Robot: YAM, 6 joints.
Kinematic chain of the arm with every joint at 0, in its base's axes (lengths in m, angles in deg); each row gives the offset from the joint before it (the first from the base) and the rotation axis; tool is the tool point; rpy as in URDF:
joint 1: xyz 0 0 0.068 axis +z
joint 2: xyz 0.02 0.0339 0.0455 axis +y
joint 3: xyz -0.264 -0.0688 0 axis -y
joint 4: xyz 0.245 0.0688 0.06 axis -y
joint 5: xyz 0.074 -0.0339 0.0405 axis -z
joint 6: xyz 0.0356 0 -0.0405 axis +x
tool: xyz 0 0 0 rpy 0 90 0
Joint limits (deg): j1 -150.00..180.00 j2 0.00..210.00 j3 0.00..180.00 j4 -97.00..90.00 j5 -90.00..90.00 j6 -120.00..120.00
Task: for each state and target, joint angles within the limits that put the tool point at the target. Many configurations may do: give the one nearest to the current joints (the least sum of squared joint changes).
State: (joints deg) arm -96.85 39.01 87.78 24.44 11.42 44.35
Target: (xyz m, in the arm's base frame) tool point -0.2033 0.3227 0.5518
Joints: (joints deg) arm -58.94 27.34 126.69 29.20 12.38 44.35
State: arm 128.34 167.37 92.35 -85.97 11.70 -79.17
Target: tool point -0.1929 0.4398 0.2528
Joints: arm 114.66 132.85 130.33 -69.67 13.33 -79.17
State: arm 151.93 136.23 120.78 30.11 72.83 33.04
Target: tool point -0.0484 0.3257 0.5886
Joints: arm 104.54 103.44 126.17 34.91 78.86 33.04
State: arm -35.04 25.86 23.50 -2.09 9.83 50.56
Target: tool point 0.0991 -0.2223 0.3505
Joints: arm -64.14 58.72 48.71 7.31 12.61 50.56
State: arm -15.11 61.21 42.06 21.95 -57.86 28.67
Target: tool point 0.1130 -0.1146 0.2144
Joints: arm -56.36 41.21 14.88 15.01 -59.23 28.67
